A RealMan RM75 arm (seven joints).
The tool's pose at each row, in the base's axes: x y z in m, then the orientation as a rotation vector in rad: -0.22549, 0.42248, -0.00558, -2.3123, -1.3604, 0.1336; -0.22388, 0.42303, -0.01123, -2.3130, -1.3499, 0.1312; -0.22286, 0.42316, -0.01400, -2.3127, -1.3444, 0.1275; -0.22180, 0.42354, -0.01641, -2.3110, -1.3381, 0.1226; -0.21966, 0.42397, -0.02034, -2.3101, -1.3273, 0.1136; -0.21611, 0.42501, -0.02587, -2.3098, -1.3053, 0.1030; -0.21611, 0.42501, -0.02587, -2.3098, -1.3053, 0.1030; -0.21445, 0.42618, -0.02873, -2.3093, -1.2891, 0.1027; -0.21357, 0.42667, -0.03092, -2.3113, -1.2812, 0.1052; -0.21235, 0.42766, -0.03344, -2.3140, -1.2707, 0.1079; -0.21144, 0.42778, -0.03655, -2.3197, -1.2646, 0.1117; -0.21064, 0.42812, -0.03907, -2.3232, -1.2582, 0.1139; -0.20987, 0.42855, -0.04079, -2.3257, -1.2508, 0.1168; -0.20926, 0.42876, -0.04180, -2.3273, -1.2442, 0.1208
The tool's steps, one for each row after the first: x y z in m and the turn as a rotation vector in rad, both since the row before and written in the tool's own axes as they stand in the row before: 0.00049, 0.00348, 0.00474, 0.0029, 0.0052, 0.0061; 0.00024, 0.00195, 0.00220, 0.0012, 0.0045, 0.0025; 0.00052, 0.00173, 0.00195, 0.0022, 0.0060, 0.0022; 0.00088, 0.00323, 0.00300, 0.0020, 0.0100, 0.0045; 0.00187, 0.00480, 0.00421, 0.0053, 0.0151, 0.0112; 0.00000, 0.00000, 0.00000, 0.0000, 0.0000, 0.0000; 0.00139, 0.00207, 0.00247, 0.0064, 0.0064, 0.0095; 0.00052, 0.00146, 0.00185, 0.0022, 0.0007, 0.0060; 0.00107, 0.00165, 0.00222, 0.0026, 0.0013, 0.0079; 0.00010, 0.00207, 0.00250, -0.0012, -0.0020, 0.0065; 0.00033, 0.00161, 0.00210, 0.0002, -0.0002, 0.0056; 0.00052, 0.00118, 0.00144, 0.0016, 0.0001, 0.0059; 0.00037, 0.00083, 0.00078, 0.0024, -0.0007, 0.0053
